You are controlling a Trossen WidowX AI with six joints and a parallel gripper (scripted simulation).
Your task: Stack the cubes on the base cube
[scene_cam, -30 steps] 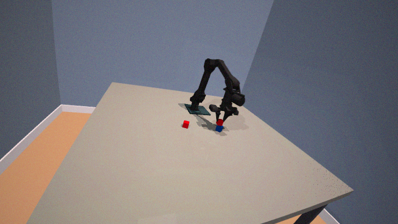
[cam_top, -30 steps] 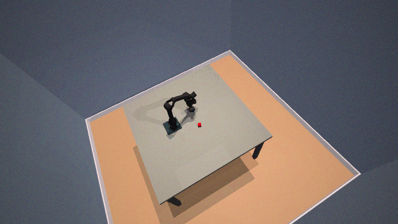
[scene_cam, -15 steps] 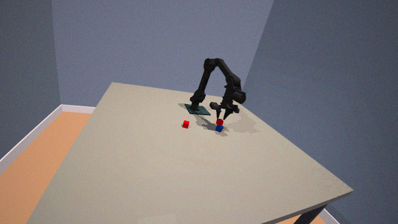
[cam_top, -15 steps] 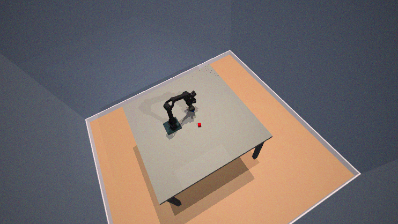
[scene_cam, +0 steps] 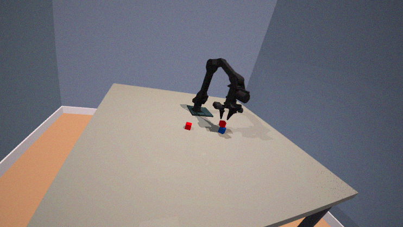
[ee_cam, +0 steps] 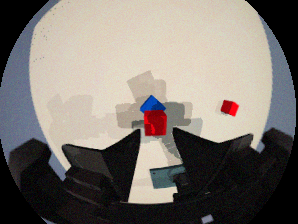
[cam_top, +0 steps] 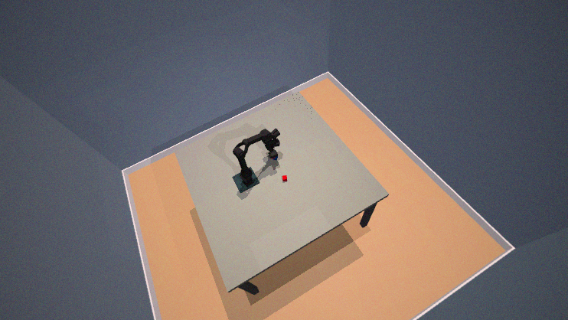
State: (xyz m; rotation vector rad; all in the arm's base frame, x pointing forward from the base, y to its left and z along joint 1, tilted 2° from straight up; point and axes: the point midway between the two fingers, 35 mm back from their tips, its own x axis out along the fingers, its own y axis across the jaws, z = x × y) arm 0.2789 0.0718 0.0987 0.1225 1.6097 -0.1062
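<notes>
Right now the blue cube is 70 mm below my gripper tip and 20 mm ahead of it.
</notes>
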